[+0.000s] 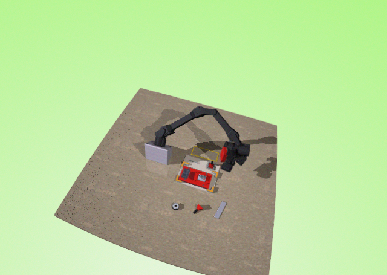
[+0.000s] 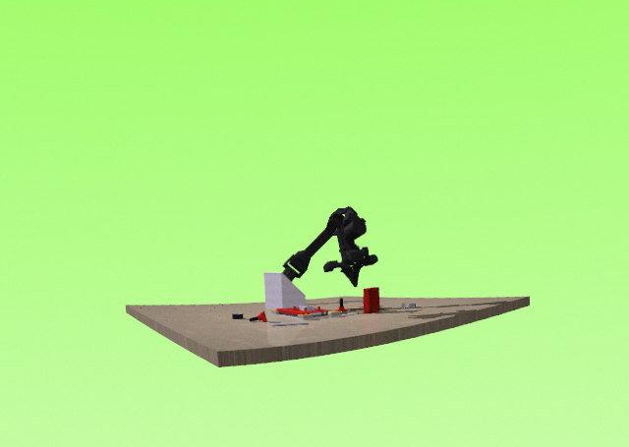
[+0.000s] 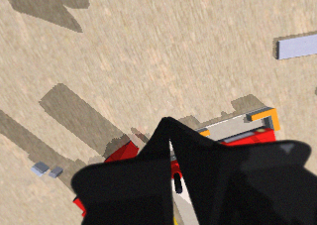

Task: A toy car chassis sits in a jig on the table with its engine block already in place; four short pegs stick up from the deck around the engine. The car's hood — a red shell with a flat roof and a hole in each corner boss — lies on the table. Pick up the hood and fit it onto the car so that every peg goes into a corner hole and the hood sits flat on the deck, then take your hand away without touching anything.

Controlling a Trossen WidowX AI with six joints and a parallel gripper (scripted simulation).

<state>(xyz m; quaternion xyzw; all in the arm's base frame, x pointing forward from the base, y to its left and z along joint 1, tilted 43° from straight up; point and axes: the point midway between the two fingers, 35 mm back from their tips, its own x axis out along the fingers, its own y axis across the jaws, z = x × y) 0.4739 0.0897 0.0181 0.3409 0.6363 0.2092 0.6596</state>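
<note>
Right now my gripper tip is 80 mm past the red hood, 110 mm to the right of it and 60 mm above it. From my gripper tip the other things lie so: small wheel: 220 mm behind, 370 mm to the right, 100 mm below; then grey engine block: 150 mm behind, 120 mm to the right, 80 mm below.
</note>
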